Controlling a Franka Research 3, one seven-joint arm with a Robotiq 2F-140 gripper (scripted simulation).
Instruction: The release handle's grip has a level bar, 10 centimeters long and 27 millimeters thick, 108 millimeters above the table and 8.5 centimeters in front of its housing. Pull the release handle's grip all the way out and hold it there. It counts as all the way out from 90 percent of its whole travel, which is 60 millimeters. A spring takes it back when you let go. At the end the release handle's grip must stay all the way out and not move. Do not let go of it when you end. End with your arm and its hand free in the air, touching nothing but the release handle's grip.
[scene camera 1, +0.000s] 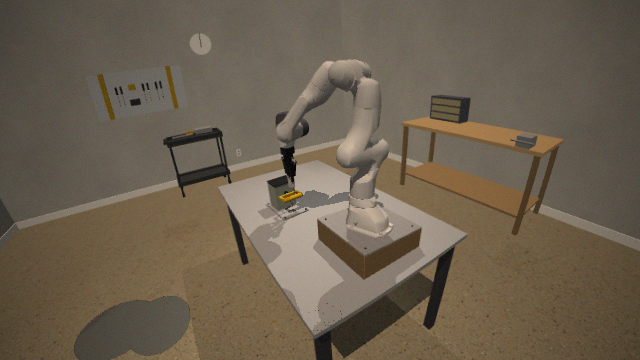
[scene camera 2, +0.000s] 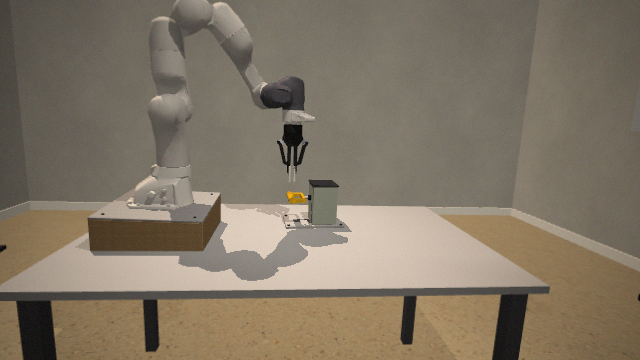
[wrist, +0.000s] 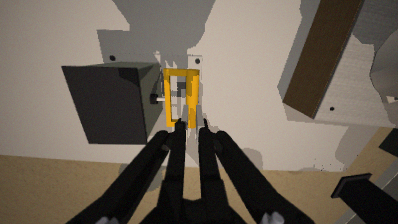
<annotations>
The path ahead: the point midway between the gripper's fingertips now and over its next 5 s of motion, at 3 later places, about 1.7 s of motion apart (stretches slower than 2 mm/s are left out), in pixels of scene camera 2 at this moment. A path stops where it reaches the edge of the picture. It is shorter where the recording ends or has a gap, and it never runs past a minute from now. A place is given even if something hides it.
My gripper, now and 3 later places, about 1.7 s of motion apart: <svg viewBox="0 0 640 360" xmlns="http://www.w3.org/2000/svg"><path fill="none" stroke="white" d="M291 181L290 190L290 193L290 204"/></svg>
</annotations>
